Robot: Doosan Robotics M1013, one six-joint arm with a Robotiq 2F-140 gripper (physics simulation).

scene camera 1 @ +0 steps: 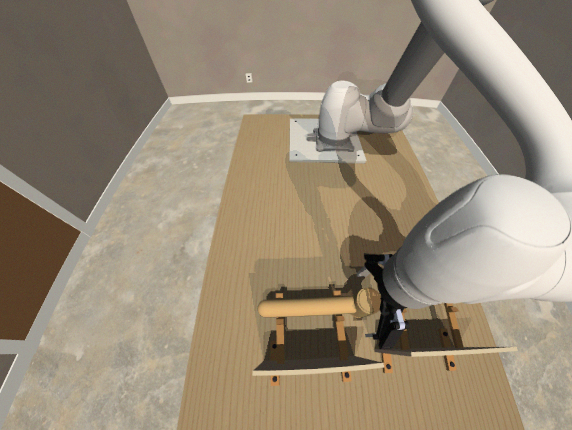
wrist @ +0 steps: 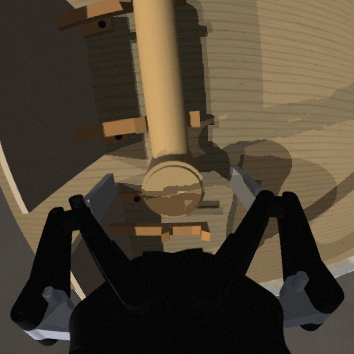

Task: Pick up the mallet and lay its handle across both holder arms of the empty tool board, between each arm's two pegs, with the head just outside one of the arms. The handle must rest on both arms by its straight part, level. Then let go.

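Places are measured from the arm's base along level axes (x ahead, y left, z up), in centimetres.
Where they show: gripper, fingertip midpoint: (scene camera 1: 366,303) (wrist: 171,179); arm's base at its link origin: (scene camera 1: 332,140).
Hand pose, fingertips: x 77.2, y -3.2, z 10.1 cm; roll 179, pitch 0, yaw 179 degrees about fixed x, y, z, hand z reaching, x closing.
Note:
Each offset is from my fingertips to the top centre of the thing. "spot": to the spot under its first point. Level surfaces: height alone.
The wooden mallet's handle @[spot: dx +0.4, dy -14.9, dz +1.4 cm] (scene camera 1: 307,306) (wrist: 161,75) lies across both holder arms (scene camera 1: 280,330) (scene camera 1: 341,330) (wrist: 125,127) of the left tool board (scene camera 1: 310,370) (wrist: 40,100), between their pegs. The mallet's head @[spot: dx +0.1, dy -1.2, dz +4.3 cm] (scene camera 1: 367,301) (wrist: 172,190) is just outside that board's right arm. The right tool board (scene camera 1: 460,352) holds no tool in the parts that show; one of its arms (wrist: 145,230) shows below the head in the wrist view. My gripper (scene camera 1: 366,304) (wrist: 171,179) is wide open and empty, its fingertips on either side of the head in both views. Their height relative to it is unclear.
The two boards stand side by side on the wooden table @[dz -11.5 cm] (scene camera 1: 270,210). My forearm and wrist cover part of the right board in the scene view. The robot's base plate (scene camera 1: 303,145) is at the far end of the table.

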